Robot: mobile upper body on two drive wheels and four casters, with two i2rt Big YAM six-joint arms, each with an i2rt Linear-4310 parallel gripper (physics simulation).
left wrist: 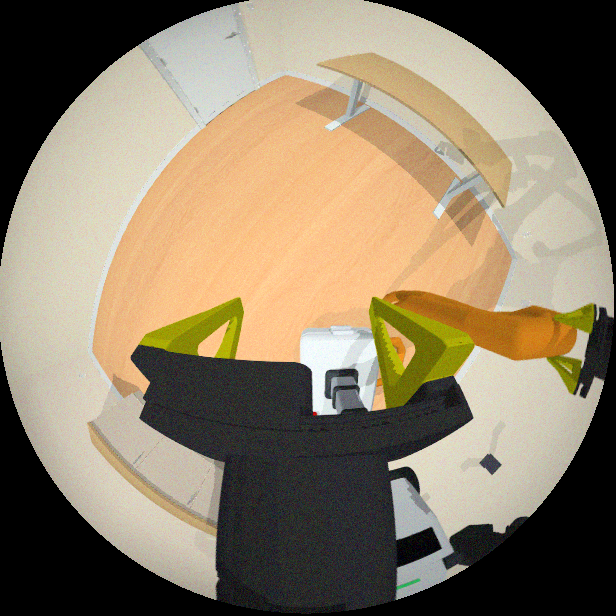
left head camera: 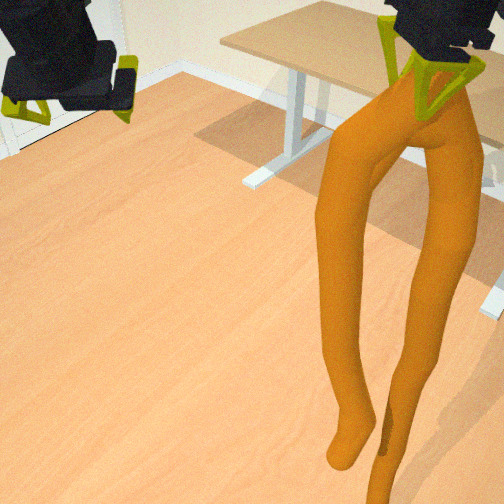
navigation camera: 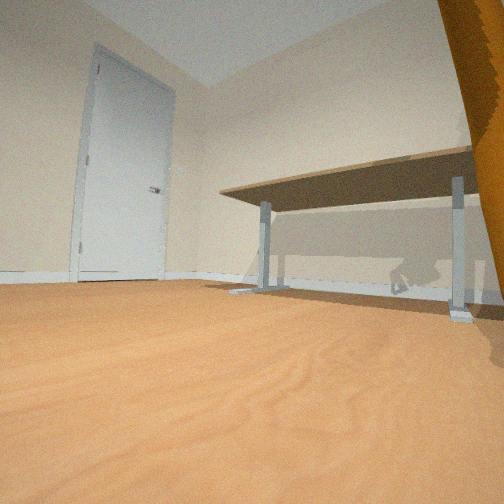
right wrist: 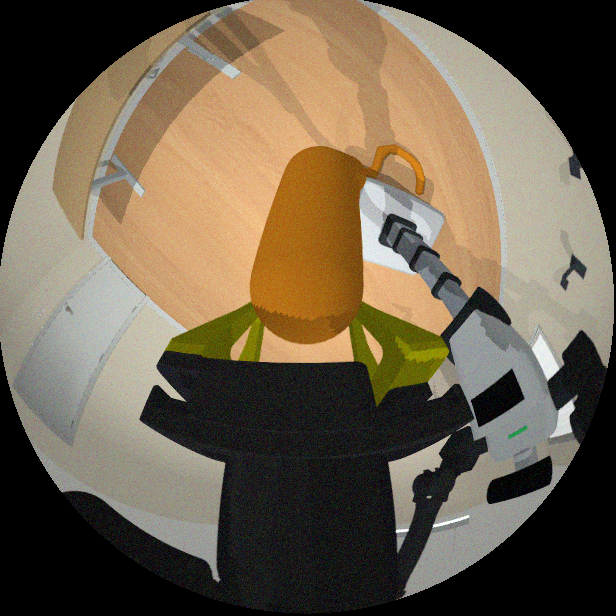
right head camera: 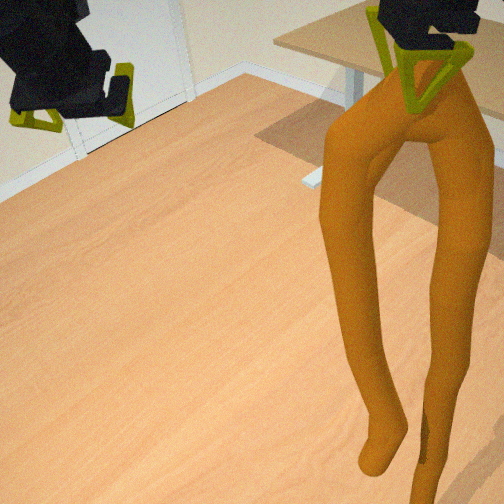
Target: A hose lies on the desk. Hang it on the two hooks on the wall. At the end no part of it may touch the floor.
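Note:
The orange hose (left head camera: pixel 350 250) hangs doubled over from my right gripper (left head camera: pixel 425 85), which is shut on its bend at the top right. Two strands drop toward the wooden floor; one rounded end (left head camera: pixel 350 450) hangs low and the other strand runs out of the bottom of the view. I cannot tell whether they touch the floor. The hose also shows in the right head view (right head camera: pixel 350 250), the right wrist view (right wrist: pixel 310 241) and the left wrist view (left wrist: pixel 488 330). My left gripper (left head camera: pixel 75 107) is open and empty at the upper left. Two small dark hooks (right wrist: pixel 572 270) show on the wall in the right wrist view.
The desk (left head camera: pixel 360 55) with white legs stands behind the hose against the wall; it also shows in the navigation view (navigation camera: pixel 350 182). A white door (navigation camera: pixel 122 165) is in the far left wall. My own base (right wrist: pixel 402 224) is below the grippers.

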